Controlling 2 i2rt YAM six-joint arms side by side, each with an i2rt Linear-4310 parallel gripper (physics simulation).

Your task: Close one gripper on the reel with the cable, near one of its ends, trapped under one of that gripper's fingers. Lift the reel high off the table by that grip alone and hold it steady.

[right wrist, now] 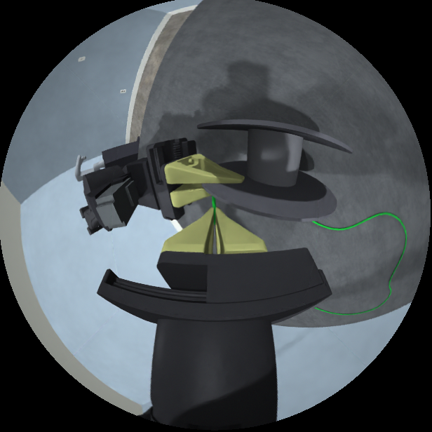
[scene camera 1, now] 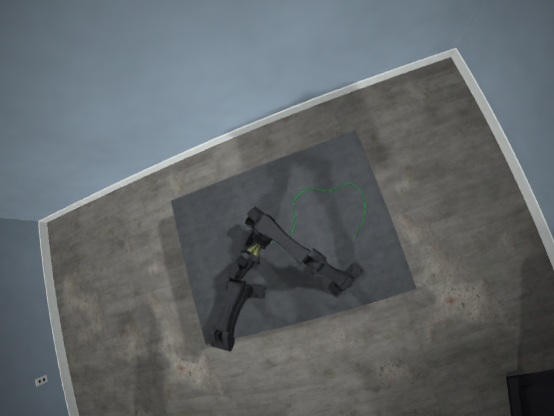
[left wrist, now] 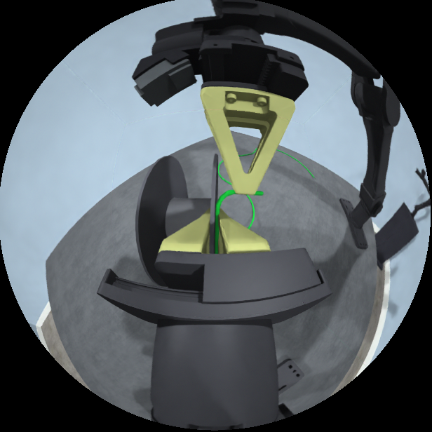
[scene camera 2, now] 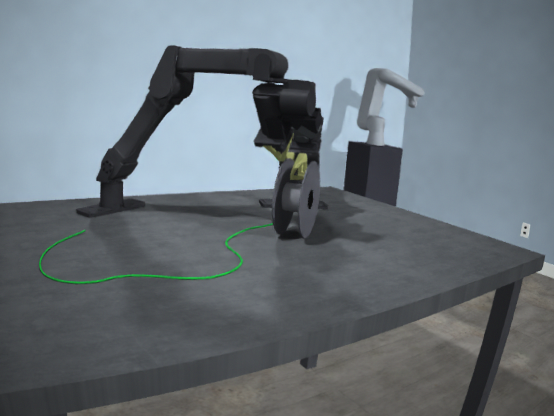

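Pixels of known places: left gripper, fingertip midpoint: [scene camera 2: 288,177]; right gripper, fingertip midpoint: [scene camera 1: 261,246] [scene camera 2: 282,160]; left arm's base at its link origin: [scene camera 1: 248,290]; right arm's base at its link origin: [scene camera 1: 345,279] [scene camera 2: 111,209].
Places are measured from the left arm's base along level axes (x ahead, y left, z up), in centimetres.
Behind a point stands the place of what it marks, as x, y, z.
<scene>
The grey reel [scene camera 2: 311,215] {30.5, -4.3, 4.7} [left wrist: 160,215] [right wrist: 274,157] stands upright on the table, two round flanges joined by a hub. My left gripper [left wrist: 214,212] [right wrist: 243,182] is shut on the rim of the flange nearest my right gripper, one finger between the flanges, the other outside. The green cable [scene camera 1: 325,190] {56.9, -40.1, 0.2} [scene camera 2: 242,260] {48.7, -23.0, 0.3} [left wrist: 218,200] runs down between that flange and the outer finger; the rest curves over the table. My right gripper [left wrist: 244,194] [right wrist: 214,212] is shut on the cable close to its end, beside my left gripper. The exact pinch is partly hidden.
The dark table [scene camera 1: 380,265] {18.2, -70.0, 0.0} [scene camera 2: 410,290] {64.8, 4.2, 0.0} carries both arms, whose grippers are very close together. The right arm arches over the table. A white robot arm [scene camera 2: 372,95] on a dark pedestal [scene camera 2: 382,170] stands behind the table in scene camera 2.
</scene>
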